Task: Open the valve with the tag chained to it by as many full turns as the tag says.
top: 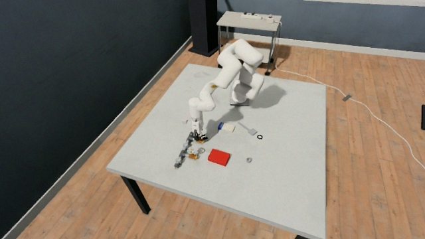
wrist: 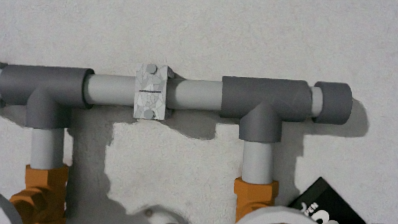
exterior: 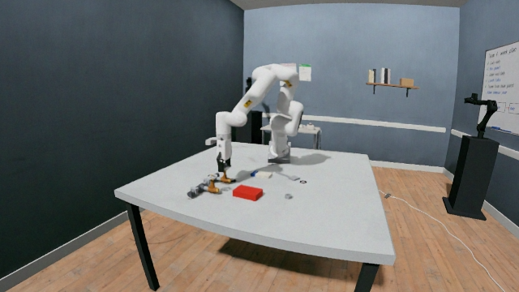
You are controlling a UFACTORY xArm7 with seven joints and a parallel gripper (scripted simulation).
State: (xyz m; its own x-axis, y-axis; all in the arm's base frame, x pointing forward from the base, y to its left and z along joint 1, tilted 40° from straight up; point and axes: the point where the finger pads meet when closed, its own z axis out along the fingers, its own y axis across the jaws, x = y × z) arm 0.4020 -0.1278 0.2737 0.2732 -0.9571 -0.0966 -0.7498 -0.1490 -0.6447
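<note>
The black tag is 90 mm below my hand, 40 mm behind it and 10 mm to the right of it. From my hand the other things lie so: red block (180 mm to the left, 70 mm below, 40 mm ahead); then grey nut (350 mm to the left, 80 mm below, 40 mm behind); then blue box (210 mm behind, 90 mm to the left, 80 mm below).
</note>
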